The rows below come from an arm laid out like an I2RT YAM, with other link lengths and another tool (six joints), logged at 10 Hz.
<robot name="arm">
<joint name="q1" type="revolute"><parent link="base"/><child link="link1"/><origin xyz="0.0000 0.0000 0.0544" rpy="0.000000 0.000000 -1.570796"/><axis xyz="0 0 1"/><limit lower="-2.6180" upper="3.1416"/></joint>
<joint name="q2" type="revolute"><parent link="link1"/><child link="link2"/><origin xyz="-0.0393 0.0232 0.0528" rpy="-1.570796 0.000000 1.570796"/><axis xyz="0 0 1"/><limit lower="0.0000" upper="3.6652"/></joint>
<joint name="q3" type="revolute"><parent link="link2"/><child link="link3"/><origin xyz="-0.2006 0.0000 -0.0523" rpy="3.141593 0.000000 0.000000"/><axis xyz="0 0 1"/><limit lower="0.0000" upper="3.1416"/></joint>
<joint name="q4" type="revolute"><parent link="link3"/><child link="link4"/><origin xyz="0.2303 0.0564 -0.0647" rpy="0.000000 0.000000 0.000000"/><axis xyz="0 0 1"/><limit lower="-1.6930" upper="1.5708"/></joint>
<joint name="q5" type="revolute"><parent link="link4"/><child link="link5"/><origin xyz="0.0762 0.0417 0.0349" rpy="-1.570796 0.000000 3.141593"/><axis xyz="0 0 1"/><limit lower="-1.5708" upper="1.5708"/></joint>
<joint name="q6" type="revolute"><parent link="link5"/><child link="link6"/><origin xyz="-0.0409 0.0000 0.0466" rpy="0.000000 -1.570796 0.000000"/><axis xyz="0 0 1"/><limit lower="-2.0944" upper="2.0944"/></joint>
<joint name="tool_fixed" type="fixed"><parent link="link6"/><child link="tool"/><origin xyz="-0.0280 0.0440 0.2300" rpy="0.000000 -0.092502 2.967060"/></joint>
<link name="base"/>
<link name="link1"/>
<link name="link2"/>
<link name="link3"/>
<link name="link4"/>
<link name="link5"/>
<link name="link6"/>
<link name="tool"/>
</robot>
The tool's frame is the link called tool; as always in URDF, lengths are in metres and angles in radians.
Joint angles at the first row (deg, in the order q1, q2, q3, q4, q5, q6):
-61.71 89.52 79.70 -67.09 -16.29 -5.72
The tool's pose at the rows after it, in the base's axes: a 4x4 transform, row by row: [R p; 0 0 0 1], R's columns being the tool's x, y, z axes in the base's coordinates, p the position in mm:
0.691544 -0.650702 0.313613 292.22; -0.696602 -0.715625 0.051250 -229.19; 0.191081 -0.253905 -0.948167 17.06; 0 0 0 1
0.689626 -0.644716 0.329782 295.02; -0.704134 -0.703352 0.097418 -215.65; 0.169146 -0.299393 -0.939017 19.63; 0 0 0 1
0.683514 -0.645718 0.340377 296.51; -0.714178 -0.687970 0.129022 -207.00; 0.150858 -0.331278 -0.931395 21.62; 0 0 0 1
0.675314 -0.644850 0.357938 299.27; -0.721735 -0.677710 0.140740 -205.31; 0.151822 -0.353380 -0.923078 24.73; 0 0 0 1
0.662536 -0.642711 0.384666 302.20; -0.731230 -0.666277 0.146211 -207.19; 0.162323 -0.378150 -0.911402 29.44; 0 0 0 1
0.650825 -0.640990 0.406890 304.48; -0.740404 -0.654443 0.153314 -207.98; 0.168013 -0.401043 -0.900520 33.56; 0 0 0 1
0.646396 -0.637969 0.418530 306.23; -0.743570 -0.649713 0.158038 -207.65; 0.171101 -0.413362 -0.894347 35.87; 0 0 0 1
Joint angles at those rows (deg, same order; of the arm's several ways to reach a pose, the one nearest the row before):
-61.71 89.52 79.70 -68.60 -18.96 -5.32
-61.71 89.52 79.70 -70.46 -21.12 -4.99
-61.76 89.52 79.70 -71.77 -22.57 -4.41
-62.08 89.51 79.70 -71.94 -23.86 -4.08
-62.96 89.52 79.70 -71.75 -25.54 -4.03
-63.68 89.51 79.70 -71.74 -27.03 -3.90
-63.92 89.51 79.70 -71.75 -27.83 -3.84

